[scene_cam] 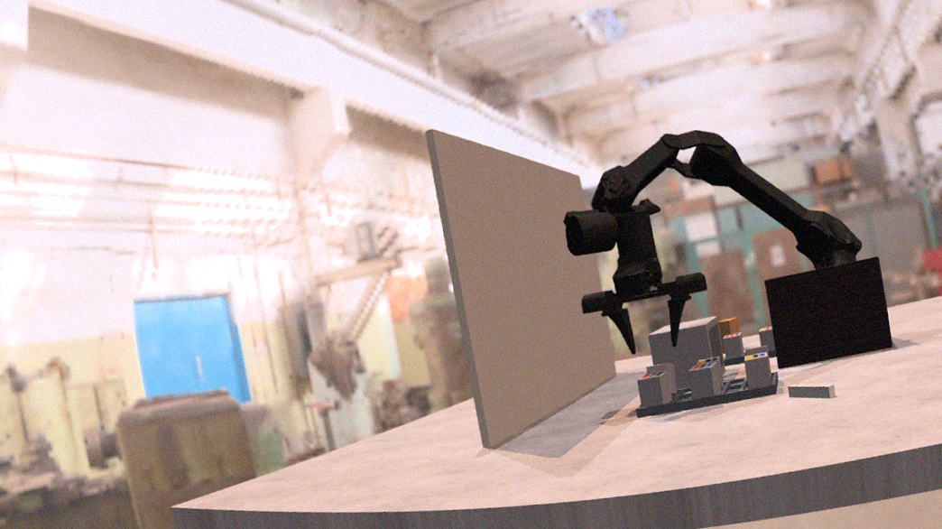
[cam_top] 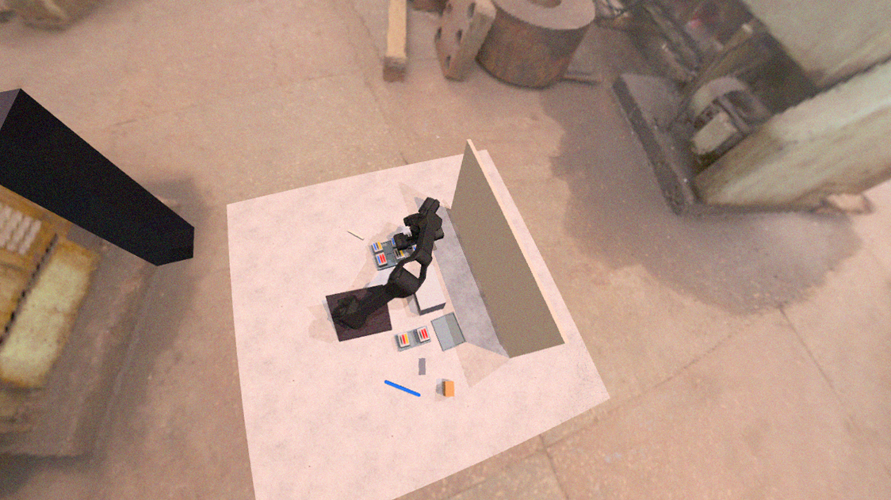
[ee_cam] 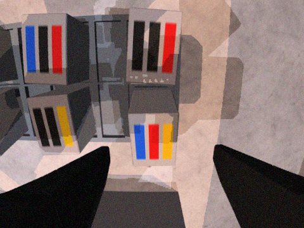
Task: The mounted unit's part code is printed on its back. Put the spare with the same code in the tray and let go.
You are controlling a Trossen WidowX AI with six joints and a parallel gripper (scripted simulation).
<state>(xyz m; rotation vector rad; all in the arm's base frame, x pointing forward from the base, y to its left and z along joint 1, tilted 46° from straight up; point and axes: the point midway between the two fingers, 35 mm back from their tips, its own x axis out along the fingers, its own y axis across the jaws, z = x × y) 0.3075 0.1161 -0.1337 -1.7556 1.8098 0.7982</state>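
My gripper tip is 35 cm to the left of the grey tray, 8 cm above it and 3 cm short of it. Also, from my gripper tip: grey mounted unit: 17 cm to the right, 3 cm below, 2 cm behind; then upright board: 22 cm ahead, 17 cm to the right, 14 cm above.
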